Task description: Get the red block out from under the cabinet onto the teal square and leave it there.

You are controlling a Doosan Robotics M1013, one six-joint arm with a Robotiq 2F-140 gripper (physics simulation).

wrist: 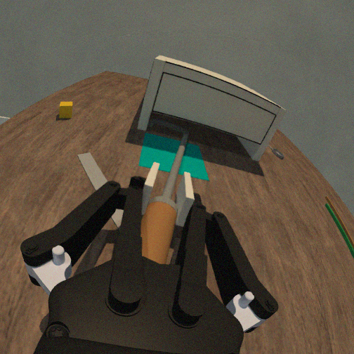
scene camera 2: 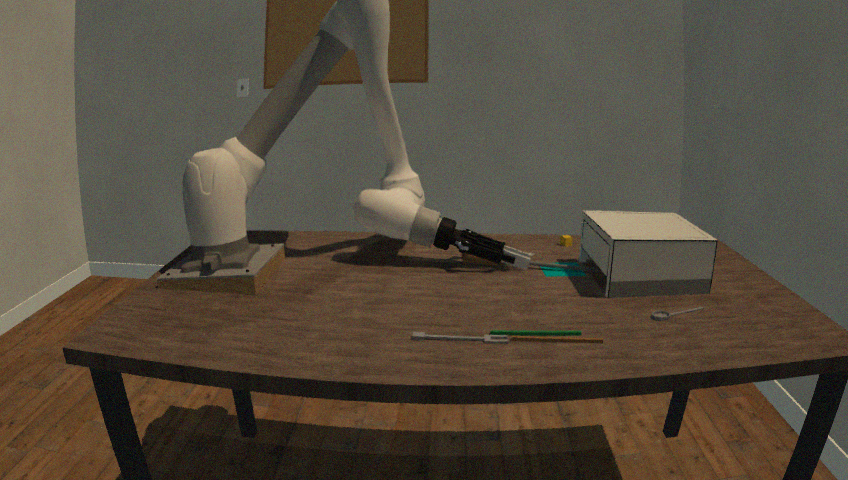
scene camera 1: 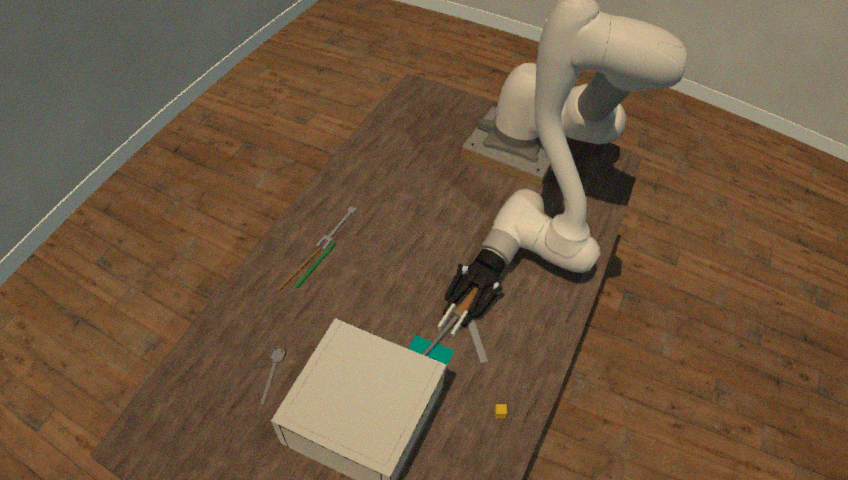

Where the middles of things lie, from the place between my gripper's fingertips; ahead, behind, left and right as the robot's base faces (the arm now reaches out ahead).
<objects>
The hooked tool (wrist: pixel 156 227) lies 2 cm ahead of my hand. Also, from my hand: teal square (wrist: pixel 162 150) 8 cm ahead, 2 cm to the right, 1 cm below.
</objects>
